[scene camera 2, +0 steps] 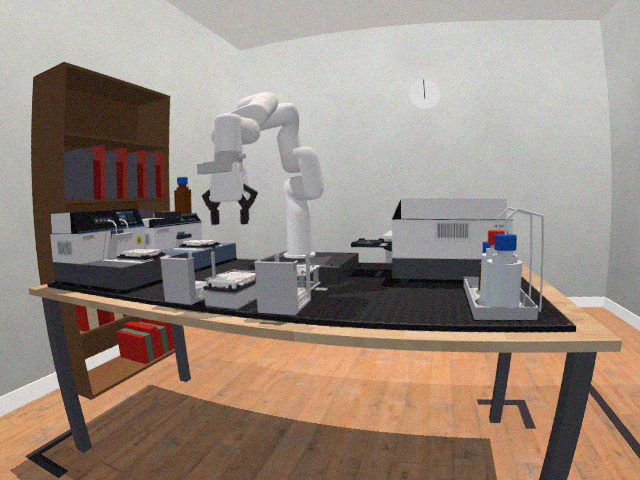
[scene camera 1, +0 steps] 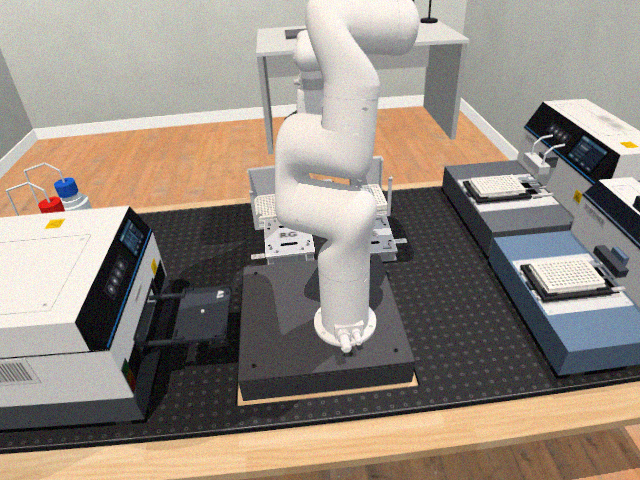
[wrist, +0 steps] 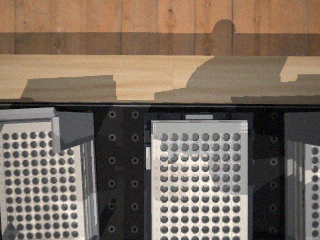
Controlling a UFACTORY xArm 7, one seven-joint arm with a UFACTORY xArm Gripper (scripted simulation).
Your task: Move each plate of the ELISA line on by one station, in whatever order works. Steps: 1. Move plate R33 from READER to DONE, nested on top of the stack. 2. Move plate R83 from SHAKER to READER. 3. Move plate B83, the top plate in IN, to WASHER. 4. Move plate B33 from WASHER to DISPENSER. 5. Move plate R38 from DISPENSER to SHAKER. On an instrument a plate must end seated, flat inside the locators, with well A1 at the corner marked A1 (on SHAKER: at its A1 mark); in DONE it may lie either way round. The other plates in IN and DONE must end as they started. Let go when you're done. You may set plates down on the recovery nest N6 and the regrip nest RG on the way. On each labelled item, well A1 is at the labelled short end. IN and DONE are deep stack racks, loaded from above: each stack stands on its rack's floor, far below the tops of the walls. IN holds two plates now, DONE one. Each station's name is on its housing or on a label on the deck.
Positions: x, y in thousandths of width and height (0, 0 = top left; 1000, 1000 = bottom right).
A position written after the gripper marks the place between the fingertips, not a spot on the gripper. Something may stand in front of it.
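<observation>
A slotted nest (scene camera 1: 424, 493) and a reader tray (scene camera 1: 299, 680) are visible in the robot's scene, as are a stack rack (scene camera 2: 430, 607) and another stack rack (scene camera 2: 276, 589). The gripper (scene camera 2: 359, 468) can be seen too.
</observation>
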